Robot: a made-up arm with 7 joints.
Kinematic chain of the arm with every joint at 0, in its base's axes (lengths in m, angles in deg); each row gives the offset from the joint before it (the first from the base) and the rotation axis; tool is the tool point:
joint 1: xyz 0 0 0.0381 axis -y
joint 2: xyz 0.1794 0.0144 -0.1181 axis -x
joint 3: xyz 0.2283 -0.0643 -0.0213 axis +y
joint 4: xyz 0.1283 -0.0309 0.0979 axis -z
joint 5: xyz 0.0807 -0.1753 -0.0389 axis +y
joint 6: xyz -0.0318 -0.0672 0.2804 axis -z
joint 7: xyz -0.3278 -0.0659 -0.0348 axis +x
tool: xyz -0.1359 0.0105 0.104
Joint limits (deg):
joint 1: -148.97..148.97
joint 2: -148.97..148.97
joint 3: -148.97..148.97
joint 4: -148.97..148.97
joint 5: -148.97..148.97
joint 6: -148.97..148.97
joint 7: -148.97..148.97
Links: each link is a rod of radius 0.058 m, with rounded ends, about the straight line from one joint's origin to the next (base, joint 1, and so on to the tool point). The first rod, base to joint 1, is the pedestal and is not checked.
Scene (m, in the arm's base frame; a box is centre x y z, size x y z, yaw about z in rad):
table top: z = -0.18
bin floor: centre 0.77 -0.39 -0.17 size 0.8 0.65 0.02 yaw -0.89
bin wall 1: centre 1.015 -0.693 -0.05 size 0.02 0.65 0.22 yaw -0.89
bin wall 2: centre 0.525 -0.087 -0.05 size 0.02 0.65 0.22 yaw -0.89
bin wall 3: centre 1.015 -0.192 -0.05 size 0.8 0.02 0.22 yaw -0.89
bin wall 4: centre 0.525 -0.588 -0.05 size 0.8 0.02 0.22 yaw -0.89
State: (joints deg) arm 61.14 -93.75 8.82 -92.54 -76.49 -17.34 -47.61
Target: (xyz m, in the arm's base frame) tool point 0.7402 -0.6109 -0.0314
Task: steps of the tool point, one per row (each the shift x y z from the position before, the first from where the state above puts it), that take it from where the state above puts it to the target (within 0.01 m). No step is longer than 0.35 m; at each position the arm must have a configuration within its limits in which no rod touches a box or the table.
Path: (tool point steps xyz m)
1: 0.1353 -0.2098 -0.0701
2: 0.0521 -0.2357 -0.0802
3: -0.0340 -0.2314 -0.0822
4: -0.0813 -0.2267 -0.2257
5: -0.1820 -0.1781 -0.1206

